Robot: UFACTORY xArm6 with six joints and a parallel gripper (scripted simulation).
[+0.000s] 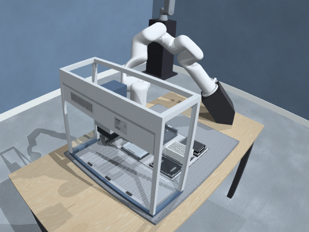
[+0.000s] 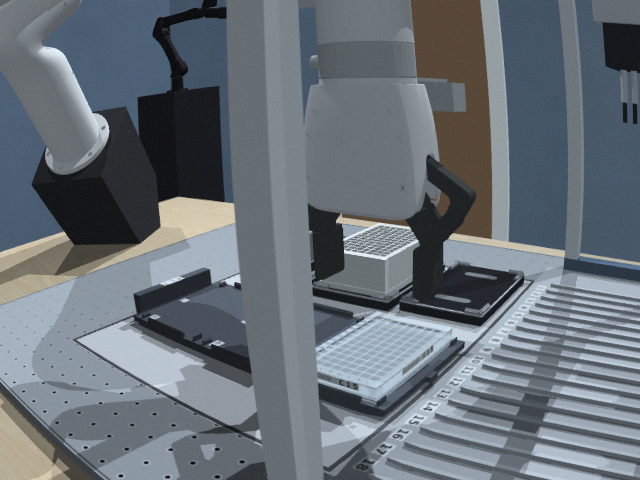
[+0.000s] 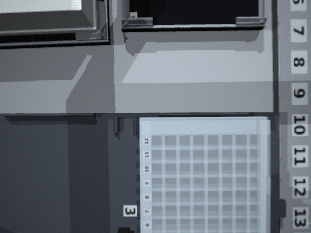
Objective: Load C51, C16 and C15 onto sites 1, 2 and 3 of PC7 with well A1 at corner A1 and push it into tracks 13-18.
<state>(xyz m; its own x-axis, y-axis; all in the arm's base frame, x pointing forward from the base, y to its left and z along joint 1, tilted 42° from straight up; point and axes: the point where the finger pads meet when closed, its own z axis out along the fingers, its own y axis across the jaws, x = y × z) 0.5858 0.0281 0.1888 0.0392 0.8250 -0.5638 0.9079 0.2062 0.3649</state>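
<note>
Now: the black 384-well plate C16 220 mm behind my hand, 200 mm to the left of it and 70 mm below it. From my hand the other things lie so: black carrier PC7: 110 mm behind, 70 mm below; white frame post: 90 mm ahead, 220 mm to the right, 160 mm above.
</note>
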